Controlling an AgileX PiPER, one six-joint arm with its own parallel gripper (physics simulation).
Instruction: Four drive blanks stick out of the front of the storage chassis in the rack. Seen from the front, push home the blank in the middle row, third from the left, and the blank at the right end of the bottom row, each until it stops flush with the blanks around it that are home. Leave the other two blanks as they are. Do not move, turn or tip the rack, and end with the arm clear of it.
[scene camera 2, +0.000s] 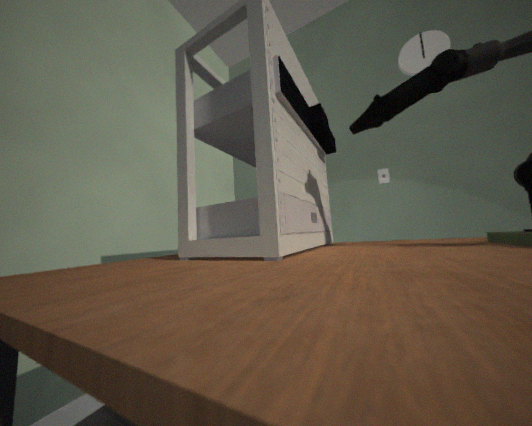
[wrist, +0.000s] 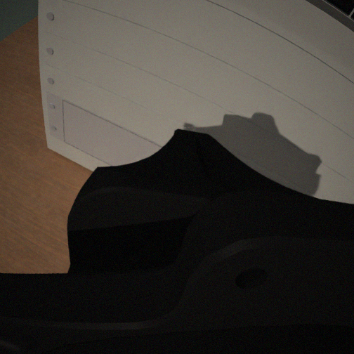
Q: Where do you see my gripper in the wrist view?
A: At 187, 153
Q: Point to a pale rack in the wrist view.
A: At 114, 88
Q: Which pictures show my gripper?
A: Scene camera 2 and the wrist view: all of them.
